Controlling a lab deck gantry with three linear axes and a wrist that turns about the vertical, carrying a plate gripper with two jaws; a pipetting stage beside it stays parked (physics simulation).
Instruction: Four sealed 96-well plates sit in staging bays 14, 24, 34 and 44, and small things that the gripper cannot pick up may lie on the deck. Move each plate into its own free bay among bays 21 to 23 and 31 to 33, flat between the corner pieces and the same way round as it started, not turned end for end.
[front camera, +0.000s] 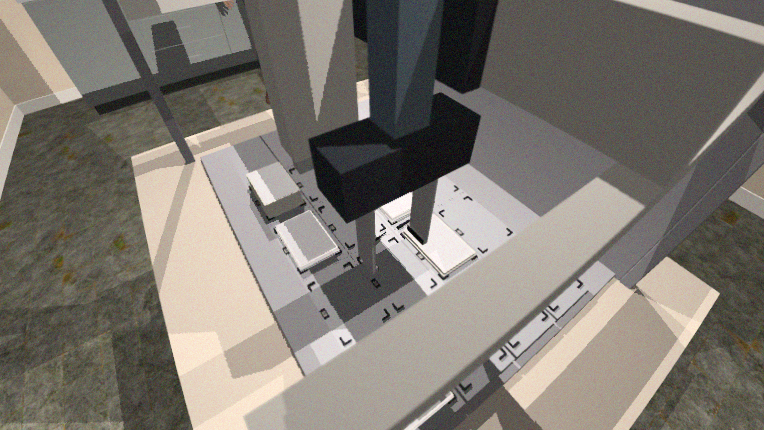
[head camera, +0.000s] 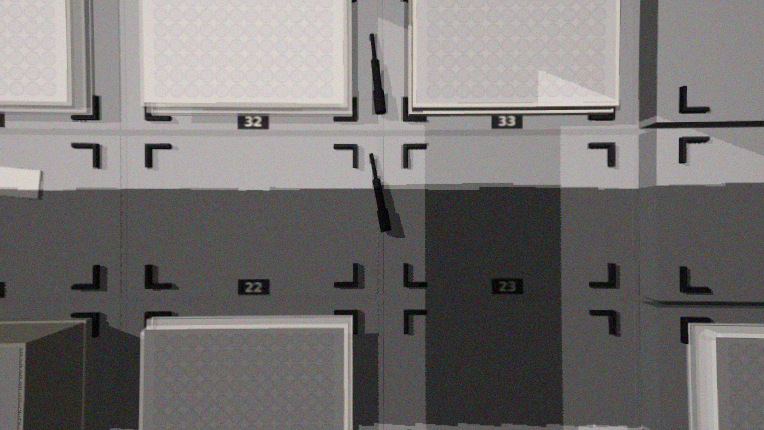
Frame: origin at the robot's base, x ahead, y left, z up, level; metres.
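Where they show: gripper, fingertip midpoint: (front camera: 393, 249); robot's base, origin of the base link: (front camera: 250, 187).
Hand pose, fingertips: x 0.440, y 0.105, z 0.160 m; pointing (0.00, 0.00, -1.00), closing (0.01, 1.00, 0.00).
Observation:
Each offset is from my fingertips to the top centre of the thing. "spot": to the spot under its first point.
My gripper (front camera: 394, 256) is open. Its jaws hang over the deck near bays 23 and 33, one in front of the bay 33 plate's view; its fingers do not show in the head view. White sealed plates lie in bay 31 {spot: 0.336 m back, 0.144 m left, 0.146 m down} (head camera: 32, 48), bay 32 {spot: 0.170 m back, 0.140 m left, 0.146 m down} (front camera: 397, 207) (head camera: 245, 53) and bay 33 {spot: 0.020 m back, 0.156 m left, 0.145 m down} (front camera: 449, 249) (head camera: 513, 42). These look flat, with lower corner pieces showing; their upper edges are cut off in the head view. Another sealed plate {spot: 0.071 m ahead, 0.048 m right, 0.131 m down} (head camera: 745, 384) lies at the lower right, in bay 14. Bays 22 {spot: 0.212 m back, 0.000 m left, 0.160 m down} (head camera: 253, 286) and 23 {spot: 0.049 m back, 0.001 m right, 0.160 m down} (head camera: 506, 286) hold no plate.
Another plate {0.212 m back, 0.062 m right, 0.146 m down} (front camera: 309, 240) (head camera: 245, 379) lies below bay 22. A tall pale box {0.376 m back, 0.062 m right, 0.118 m down} (front camera: 275, 186) (head camera: 53, 373) stands beside it. Two dark pens {0.133 m back, 0.136 m left, 0.152 m down} (head camera: 377, 74) {0.131 m back, 0.060 m left, 0.152 m down} (head camera: 380, 194) lie between the middle columns. A small white block {0.358 m back, 0.066 m left, 0.159 m down} (head camera: 18, 181) lies at the left. A broad beam (front camera: 443, 304) crosses the front.

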